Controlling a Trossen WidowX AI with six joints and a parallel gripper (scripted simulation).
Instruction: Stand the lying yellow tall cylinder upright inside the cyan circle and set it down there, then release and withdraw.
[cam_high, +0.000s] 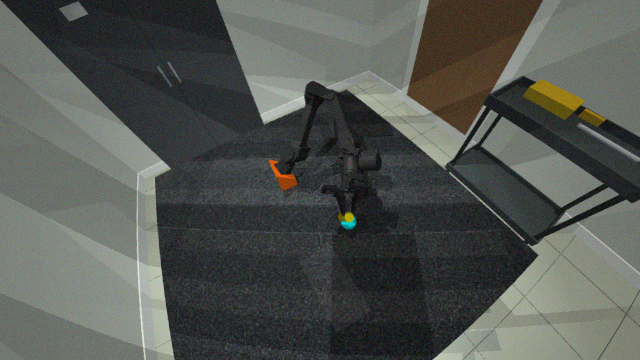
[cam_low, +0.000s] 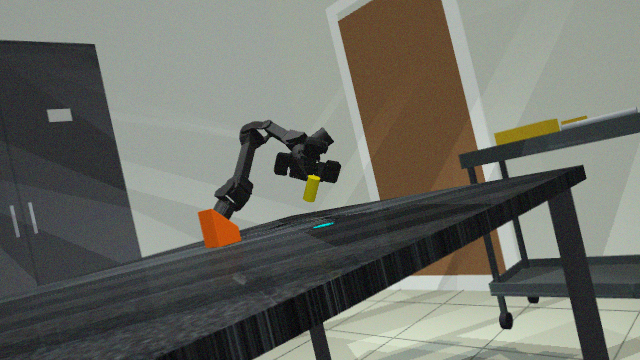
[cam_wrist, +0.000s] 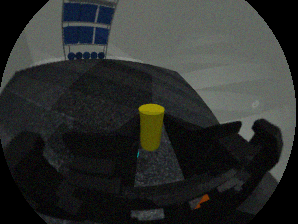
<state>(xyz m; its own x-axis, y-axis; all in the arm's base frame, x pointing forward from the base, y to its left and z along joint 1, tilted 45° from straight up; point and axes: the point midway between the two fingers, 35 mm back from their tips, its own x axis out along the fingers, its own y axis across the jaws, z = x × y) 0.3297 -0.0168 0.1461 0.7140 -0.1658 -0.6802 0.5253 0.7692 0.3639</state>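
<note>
Right now my gripper tip is 20 mm past the cyan circle, 20 mm to the right of it and 130 mm above it. Also, from my gripper tip: yellow tall cylinder 10 mm behind, 20 mm below.
</note>
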